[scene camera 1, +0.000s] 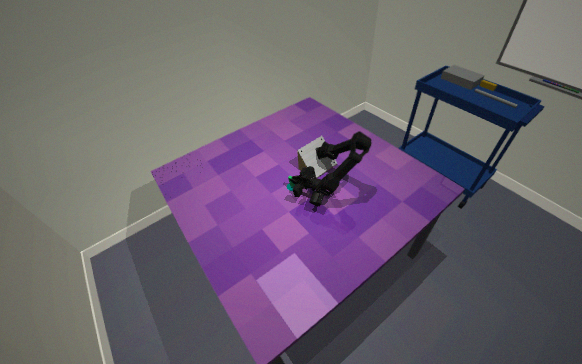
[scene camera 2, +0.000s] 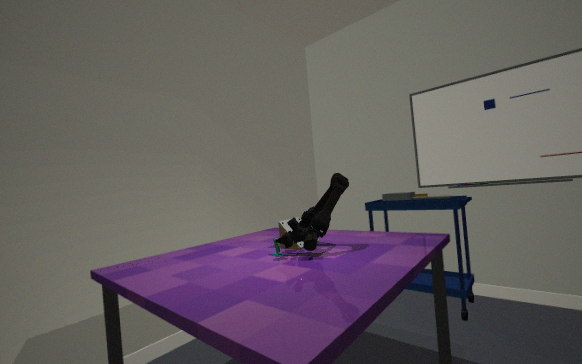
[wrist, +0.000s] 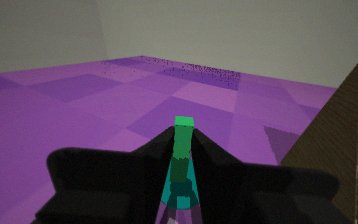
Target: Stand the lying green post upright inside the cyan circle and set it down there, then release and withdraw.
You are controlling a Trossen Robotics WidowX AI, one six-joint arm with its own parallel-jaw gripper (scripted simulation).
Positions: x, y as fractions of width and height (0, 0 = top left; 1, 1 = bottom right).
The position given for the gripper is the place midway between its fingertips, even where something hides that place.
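Observation:
Green post (wrist: 0.52, 0.56) carried by the gripper (wrist: 0.51, 0.59). Also present: a cyan circle (wrist: 0.50, 0.87).

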